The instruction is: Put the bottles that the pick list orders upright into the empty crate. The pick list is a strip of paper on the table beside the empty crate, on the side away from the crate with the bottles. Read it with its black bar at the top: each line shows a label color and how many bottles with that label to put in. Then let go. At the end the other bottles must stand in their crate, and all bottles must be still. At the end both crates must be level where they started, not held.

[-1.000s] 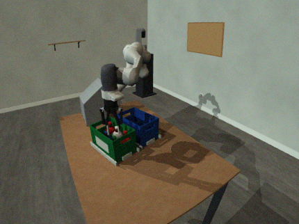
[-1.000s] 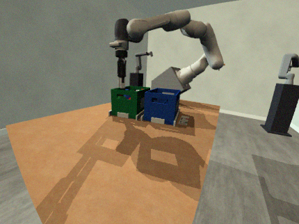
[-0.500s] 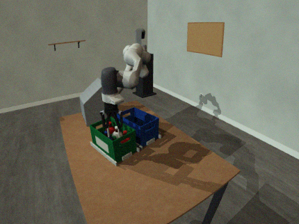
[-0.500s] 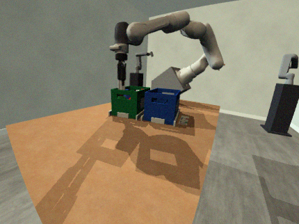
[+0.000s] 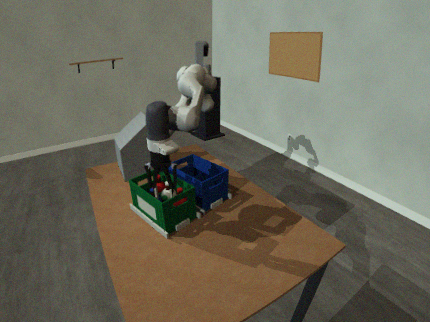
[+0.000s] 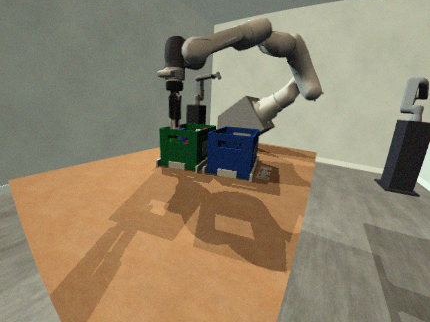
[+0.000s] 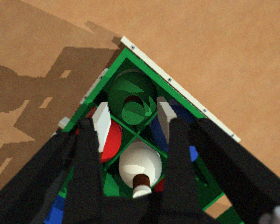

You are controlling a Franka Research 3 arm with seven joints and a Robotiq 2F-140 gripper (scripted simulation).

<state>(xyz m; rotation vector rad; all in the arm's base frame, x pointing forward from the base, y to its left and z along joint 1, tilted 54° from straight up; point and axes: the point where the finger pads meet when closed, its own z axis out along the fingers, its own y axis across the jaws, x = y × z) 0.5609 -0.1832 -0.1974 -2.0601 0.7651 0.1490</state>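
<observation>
My hand is 90 mm above the green bottle. The rest, counted from my hand: white bottle 100 mm behind, 70 mm to the left, 90 mm below; green crate 90 mm behind, 30 mm to the left, 90 mm below; blue-capped bottle 80 mm behind, 20 mm to the right, 90 mm below.
</observation>
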